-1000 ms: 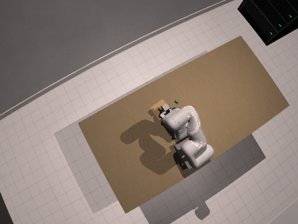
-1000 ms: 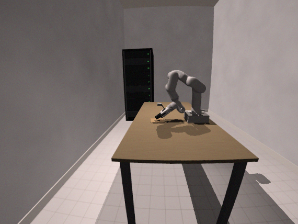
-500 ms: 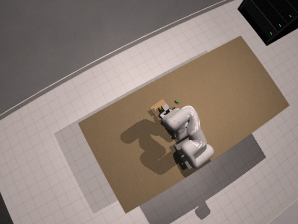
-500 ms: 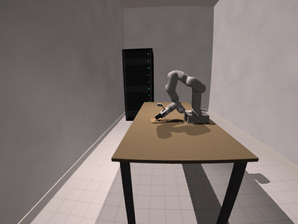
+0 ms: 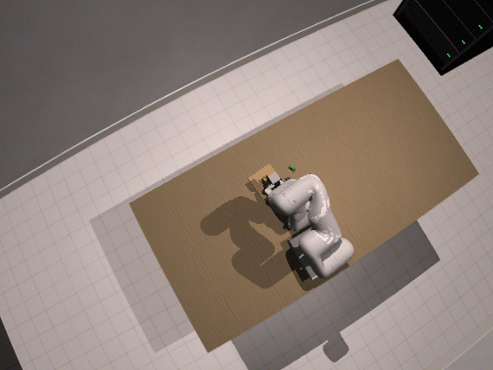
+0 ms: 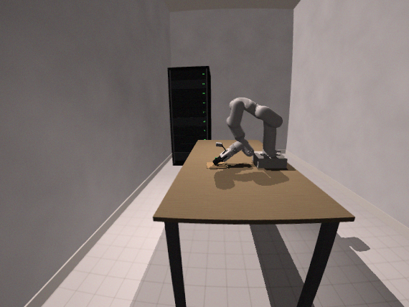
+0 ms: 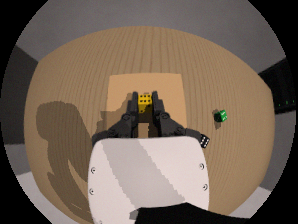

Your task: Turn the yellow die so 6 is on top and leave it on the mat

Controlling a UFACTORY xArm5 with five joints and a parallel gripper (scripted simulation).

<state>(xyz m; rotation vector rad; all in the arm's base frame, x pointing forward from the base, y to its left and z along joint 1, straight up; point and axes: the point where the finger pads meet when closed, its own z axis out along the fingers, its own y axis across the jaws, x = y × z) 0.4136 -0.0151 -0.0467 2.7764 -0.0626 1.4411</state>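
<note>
My hand is 1 cm short of the yellow die and 1 cm above it. Round my hand: green die 16 cm to the right, 2 cm below, 2 cm behind; black die 10 cm to the right, 6 cm behind, 2 cm below; tan mat 3 cm below.
</note>
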